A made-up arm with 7 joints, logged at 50 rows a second.
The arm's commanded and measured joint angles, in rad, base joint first. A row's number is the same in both.
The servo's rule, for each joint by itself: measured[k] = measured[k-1] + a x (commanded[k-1-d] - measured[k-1]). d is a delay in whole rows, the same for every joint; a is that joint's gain. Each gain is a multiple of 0.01, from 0.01 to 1. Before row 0 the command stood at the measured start. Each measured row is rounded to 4 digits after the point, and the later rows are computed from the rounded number. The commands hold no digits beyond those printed.
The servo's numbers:
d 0
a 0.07 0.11 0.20 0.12 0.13 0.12 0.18
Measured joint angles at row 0:
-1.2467 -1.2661 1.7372 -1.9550 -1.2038 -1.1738 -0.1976
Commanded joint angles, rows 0 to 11:
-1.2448 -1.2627 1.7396 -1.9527 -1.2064 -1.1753 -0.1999
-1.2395 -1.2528 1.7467 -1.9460 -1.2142 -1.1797 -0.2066
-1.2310 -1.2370 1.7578 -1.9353 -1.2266 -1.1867 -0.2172
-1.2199 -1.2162 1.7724 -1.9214 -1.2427 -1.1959 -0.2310
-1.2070 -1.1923 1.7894 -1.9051 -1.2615 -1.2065 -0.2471
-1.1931 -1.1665 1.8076 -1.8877 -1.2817 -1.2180 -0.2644
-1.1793 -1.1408 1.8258 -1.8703 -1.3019 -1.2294 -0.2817
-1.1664 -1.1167 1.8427 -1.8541 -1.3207 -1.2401 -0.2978
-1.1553 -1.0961 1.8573 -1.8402 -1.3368 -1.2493 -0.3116
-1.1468 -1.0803 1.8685 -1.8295 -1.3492 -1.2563 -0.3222
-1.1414 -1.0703 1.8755 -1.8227 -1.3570 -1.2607 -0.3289
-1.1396 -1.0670 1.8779 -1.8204 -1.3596 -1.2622 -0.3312
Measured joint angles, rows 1 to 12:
-1.2466 -1.2657 1.7377 -1.9547 -1.2041 -1.1740 -0.1980
-1.2461 -1.2643 1.7395 -1.9537 -1.2054 -1.1747 -0.1995
-1.2450 -1.2613 1.7432 -1.9515 -1.2082 -1.1761 -0.2027
-1.2432 -1.2563 1.7490 -1.9479 -1.2127 -1.1785 -0.2078
-1.2407 -1.2493 1.7571 -1.9428 -1.2190 -1.1819 -0.2149
-1.2374 -1.2402 1.7672 -1.9362 -1.2272 -1.1862 -0.2238
-1.2333 -1.2293 1.7789 -1.9283 -1.2369 -1.1914 -0.2342
-1.2286 -1.2169 1.7917 -1.9194 -1.2478 -1.1972 -0.2456
-1.2235 -1.2036 1.8048 -1.9099 -1.2594 -1.2035 -0.2575
-1.2181 -1.1900 1.8175 -1.9003 -1.2711 -1.2098 -0.2691
-1.2127 -1.1768 1.8291 -1.8910 -1.2823 -1.2159 -0.2799
-1.2076 -1.1647 1.8389 -1.8825 -1.2923 -1.2215 -0.2891

